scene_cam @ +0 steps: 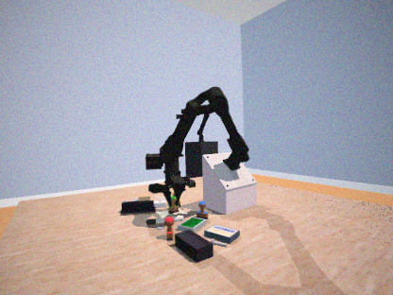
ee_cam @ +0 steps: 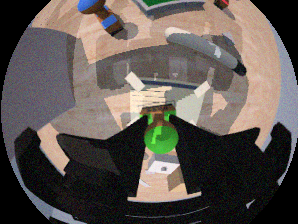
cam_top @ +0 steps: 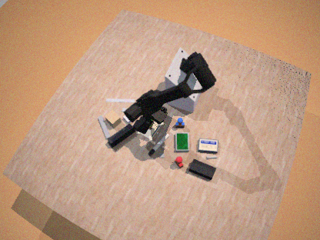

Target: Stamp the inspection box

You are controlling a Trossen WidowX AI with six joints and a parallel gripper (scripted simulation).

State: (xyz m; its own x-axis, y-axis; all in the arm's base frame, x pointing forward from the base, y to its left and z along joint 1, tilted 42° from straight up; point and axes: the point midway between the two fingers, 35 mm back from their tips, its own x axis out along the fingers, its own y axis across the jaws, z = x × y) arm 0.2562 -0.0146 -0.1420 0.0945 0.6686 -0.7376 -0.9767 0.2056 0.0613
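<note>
The green-knobbed PASS stamp is right at my gripper tip. The rest, counted from my gripper tip: cream card (1 cm ahead, 3 cm below); then marker pen (11 cm ahead, 6 cm to the left, 1 cm below); then yellow-knobbed stamp (6 cm behind, 7 cm to the right).
</note>
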